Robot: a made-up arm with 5 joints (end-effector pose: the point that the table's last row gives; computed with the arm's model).
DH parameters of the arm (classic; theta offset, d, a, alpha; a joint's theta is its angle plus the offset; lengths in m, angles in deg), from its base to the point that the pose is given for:
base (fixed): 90 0.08 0 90
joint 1: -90 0.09 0.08 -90
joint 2: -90 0.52 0.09 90
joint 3: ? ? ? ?
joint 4: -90 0.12 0.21 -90
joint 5: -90 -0.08 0.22 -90
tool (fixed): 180 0.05 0 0
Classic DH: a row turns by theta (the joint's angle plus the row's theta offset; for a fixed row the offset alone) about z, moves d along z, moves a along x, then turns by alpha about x.
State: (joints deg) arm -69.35 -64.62 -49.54 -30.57 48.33
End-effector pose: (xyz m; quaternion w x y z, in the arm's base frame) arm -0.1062 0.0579 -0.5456 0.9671 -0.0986 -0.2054 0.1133
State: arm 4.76 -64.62 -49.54 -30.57 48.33
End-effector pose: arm -0.1062 0.6175 -0.0355 0.8312 0.5041 -0.2322 -0.0333
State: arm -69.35 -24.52 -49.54 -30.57 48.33
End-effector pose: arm -0.1157 0.1952 -0.4938 0.9697 -0.1448 -0.0444 -0.1919
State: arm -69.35 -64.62 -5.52 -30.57 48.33
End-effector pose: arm -0.1014 -0.0029 -0.3555 0.8877 -0.3902 -0.0123 0.2442
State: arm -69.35 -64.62 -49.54 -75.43 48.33
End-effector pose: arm 0.1063 -0.1771 -0.5382 0.8866 0.0957 -0.1330 0.4325
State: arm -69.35 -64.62 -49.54 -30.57 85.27
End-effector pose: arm -0.0914 0.0948 -0.4082 0.9823 -0.1294 0.1115 0.0763
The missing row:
joint 3: 90 -0.17 0.14 -90
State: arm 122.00 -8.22 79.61 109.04 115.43
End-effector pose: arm -0.3039 -0.0314 0.8095 0.8765 0.2964 0.3529 -0.1389
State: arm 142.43 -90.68 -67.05 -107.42 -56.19
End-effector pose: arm 0.3518 -0.6569 0.5790 0.7914 0.0329 0.0862 0.6043
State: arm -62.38 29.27 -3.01 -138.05 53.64
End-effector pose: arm -0.2790 -0.2199 -0.5452 0.7168 0.6349 0.2842 0.0475
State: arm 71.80 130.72 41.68 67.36 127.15
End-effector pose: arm 0.2259 0.2604 0.9222 0.0268 -0.6087 0.4075 0.6802
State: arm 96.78 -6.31 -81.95 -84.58 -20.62
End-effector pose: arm 0.1119 0.2087 0.9645 0.0392 -0.6239 -0.0359 0.7797
